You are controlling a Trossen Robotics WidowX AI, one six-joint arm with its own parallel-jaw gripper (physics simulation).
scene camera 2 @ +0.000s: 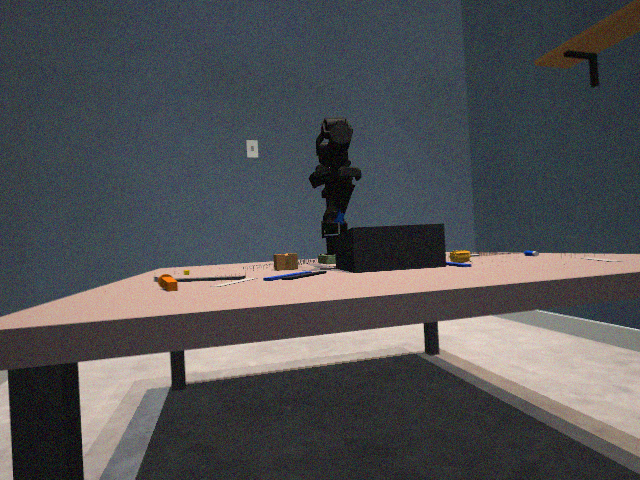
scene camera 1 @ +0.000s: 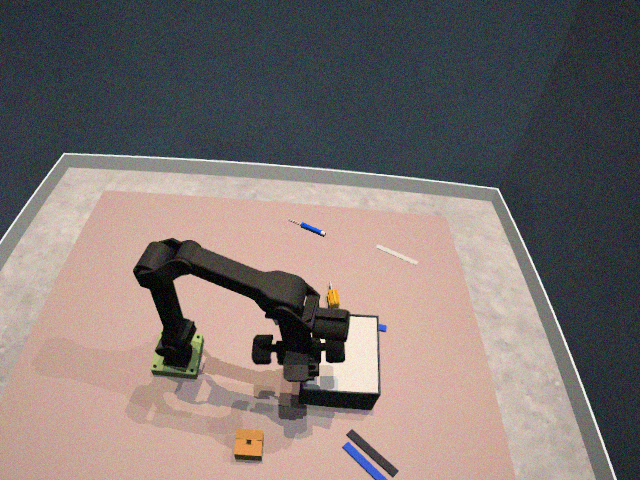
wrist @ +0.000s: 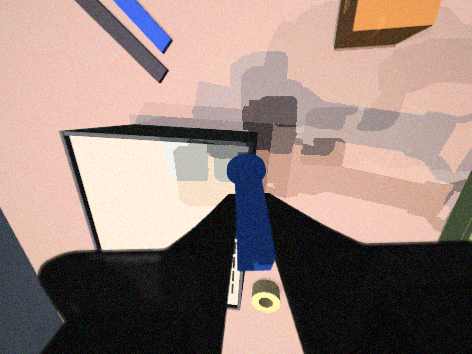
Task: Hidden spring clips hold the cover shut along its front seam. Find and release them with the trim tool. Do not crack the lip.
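Places are measured from the arm's base along level axes (x ahead, y left, z up), in millimetres.
Where they show: gripper, fingertip midpoint: (scene camera 2: 342,214) (wrist: 248,200); arm's base at its link origin: (scene camera 1: 177,354).
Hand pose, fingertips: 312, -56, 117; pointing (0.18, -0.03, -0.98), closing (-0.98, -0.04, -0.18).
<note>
Things, the pixels of their top centre, and the offset from my fingertips, as dx, dy, dz. "spot": a spot on its surface instead. Level surfaces: height alone.
- dark box at its top centre: (wrist: 161,240) (scene camera 1: 342,349) (scene camera 2: 385,227) +96, +84, -46
- table with a white cover, surface height: dz -54
- blue trim tool at its top centre: (wrist: 234,231) (scene camera 2: 339,199) +2, -7, +39
- pale strip with dark dashes, surface spot: (wrist: 233,282) spot: +18, +151, -63
- orange block at its top centre: (scene camera 1: 248,442) (scene camera 2: 285,253) -103, -148, -102
- blue strip at its top centre: (scene camera 2: 289,274) (scene camera 1: 368,466) +172, -175, -141
- dark strip at its top centre: (wrist: 115,30) (scene camera 2: 305,274) (scene camera 1: 372,452) +183, -141, -142
- yellow-handled tool at its top centre: (scene camera 1: 333,290) (scene camera 2: 465,250) +79, +317, -115
- yellow-ended cylinder at its top centre: (wrist: 265,302) -32, +263, -122
A dark box (scene camera 1: 341,398) (scene camera 2: 398,248) (wrist: 165,132) stands on the table with a white cover (scene camera 1: 360,356) (wrist: 125,195) on top. My gripper (scene camera 1: 302,370) (scene camera 2: 331,229) (wrist: 248,200) is shut on the blue trim tool (scene camera 2: 339,217) (wrist: 252,220), whose round end points away from the wrist camera. The fingers are beside the box's robot-side edge, near its corner in the wrist view. A pale strip with dark dashes (wrist: 233,282) shows along that side, partly behind the fingers. The tool's tip is hidden, so contact with the seam cannot be told. No clips can be made out.
An orange block (scene camera 1: 248,443) (scene camera 2: 285,261) (wrist: 395,14), a blue strip (scene camera 1: 363,460) (wrist: 145,25) and a dark strip (scene camera 1: 372,452) (wrist: 125,42) lie near the box. A yellow-handled tool (scene camera 1: 333,298) (scene camera 2: 459,255) lies behind it. A yellow-ended cylinder (wrist: 265,295) shows between the fingers' inner edges.
</note>
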